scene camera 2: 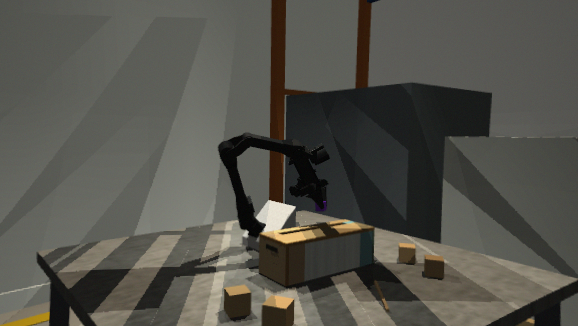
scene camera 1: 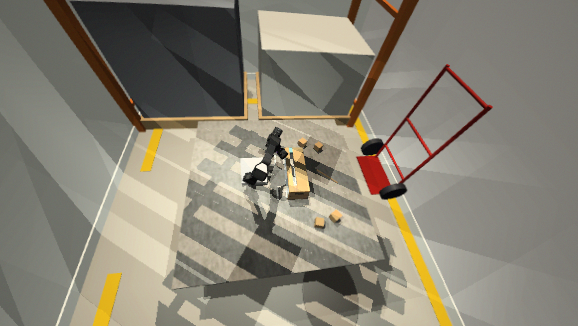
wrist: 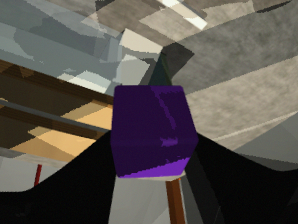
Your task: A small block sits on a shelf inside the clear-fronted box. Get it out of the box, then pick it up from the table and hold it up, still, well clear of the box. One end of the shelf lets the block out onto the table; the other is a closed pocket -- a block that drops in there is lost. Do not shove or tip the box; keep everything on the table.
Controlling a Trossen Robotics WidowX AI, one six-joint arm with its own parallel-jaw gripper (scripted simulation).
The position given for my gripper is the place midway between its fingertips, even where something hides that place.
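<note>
My gripper (scene camera 2: 324, 208), (wrist: 147, 135) is visible to me both from scene camera 2 and in the wrist view. I see a purple block (wrist: 153, 134) too.
</note>
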